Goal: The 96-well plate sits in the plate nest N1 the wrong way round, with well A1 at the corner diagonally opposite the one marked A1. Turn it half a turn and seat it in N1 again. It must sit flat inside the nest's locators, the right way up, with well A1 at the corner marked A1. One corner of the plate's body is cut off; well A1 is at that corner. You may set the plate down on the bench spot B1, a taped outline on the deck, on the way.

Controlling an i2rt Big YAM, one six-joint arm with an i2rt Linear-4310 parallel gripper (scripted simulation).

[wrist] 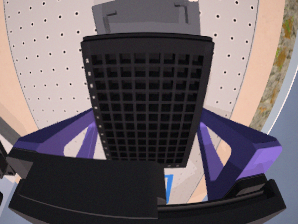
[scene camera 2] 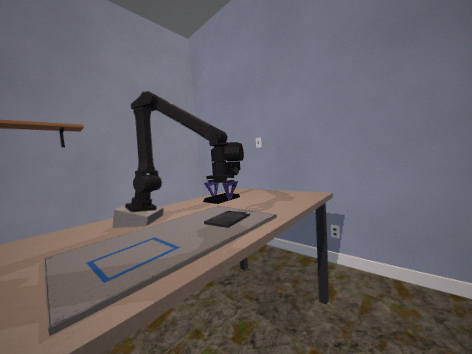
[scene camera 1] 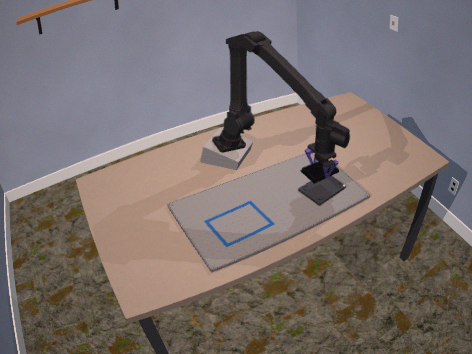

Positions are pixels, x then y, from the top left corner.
Labels:
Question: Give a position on a black 96-well plate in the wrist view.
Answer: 111, 61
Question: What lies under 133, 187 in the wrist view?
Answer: My gripper.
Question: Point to a plate nest N1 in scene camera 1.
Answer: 327, 188

